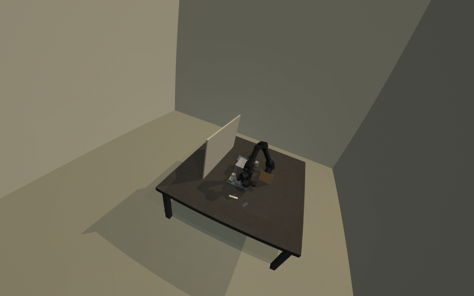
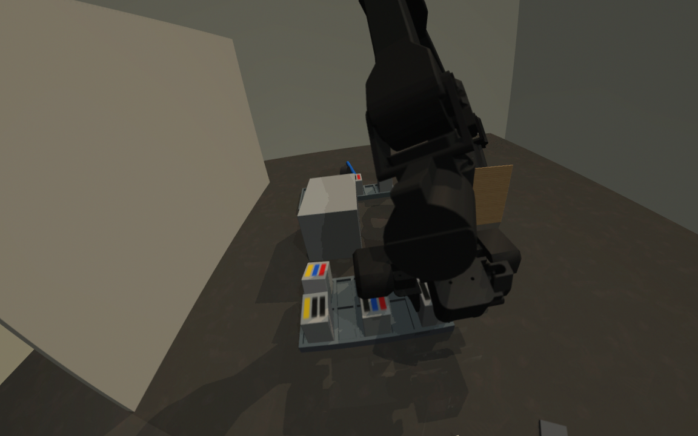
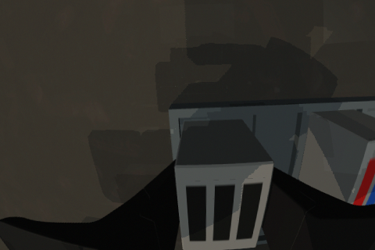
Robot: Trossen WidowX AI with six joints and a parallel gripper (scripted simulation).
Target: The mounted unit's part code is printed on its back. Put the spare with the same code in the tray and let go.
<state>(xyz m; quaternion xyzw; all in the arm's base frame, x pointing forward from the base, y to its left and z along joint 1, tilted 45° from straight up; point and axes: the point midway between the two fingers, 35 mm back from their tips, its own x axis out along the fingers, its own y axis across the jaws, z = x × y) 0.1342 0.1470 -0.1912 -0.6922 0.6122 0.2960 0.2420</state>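
My gripper tip is now 390 mm to the left of the flat grey tray, 220 mm short of it and 10 mm above it. The rest, counted from my gripper tip: beige panel 400 mm ahead, 210 mm above, 200 mm to the right; grey box 200 mm to the right, 150 mm ahead, 30 mm above; grey spare 20 mm above.
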